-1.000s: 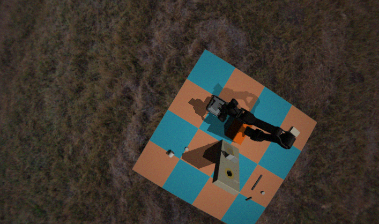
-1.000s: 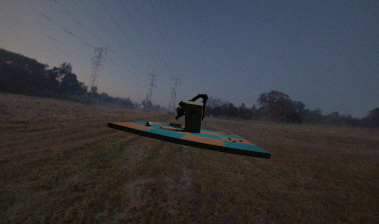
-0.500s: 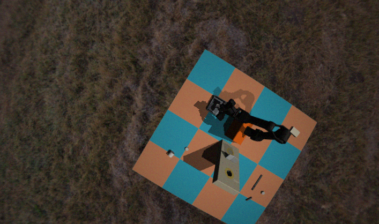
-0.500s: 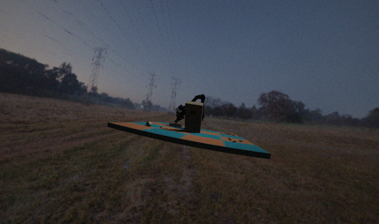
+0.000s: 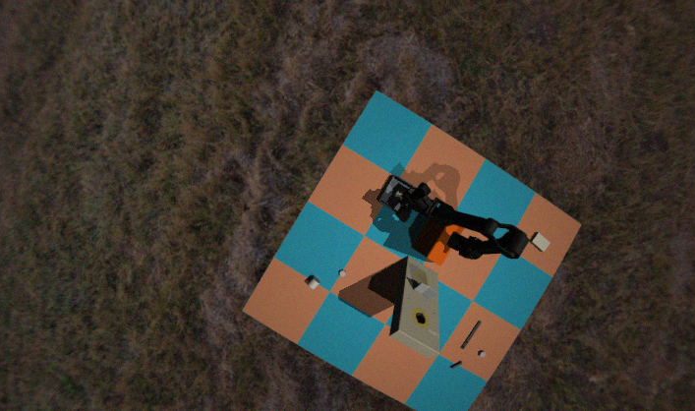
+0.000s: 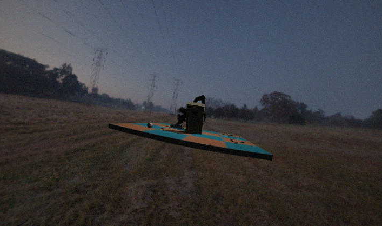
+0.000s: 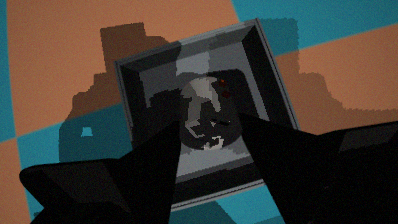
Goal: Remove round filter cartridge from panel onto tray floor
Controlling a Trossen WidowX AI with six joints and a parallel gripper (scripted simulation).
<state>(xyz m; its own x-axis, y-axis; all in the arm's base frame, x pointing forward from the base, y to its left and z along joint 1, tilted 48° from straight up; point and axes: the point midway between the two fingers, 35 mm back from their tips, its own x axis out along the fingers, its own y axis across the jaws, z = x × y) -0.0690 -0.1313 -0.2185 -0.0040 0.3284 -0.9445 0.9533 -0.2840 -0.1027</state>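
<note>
Right now my gripper tip is right at the round filter cartridge. From my gripper tip the other things lie so: grey square tray: 40 mm below, 10 mm to the right; then cream block: 770 mm to the left, 110 mm behind, 40 mm below; then service panel: 390 mm ahead, 230 mm to the left, 120 mm above.
</note>
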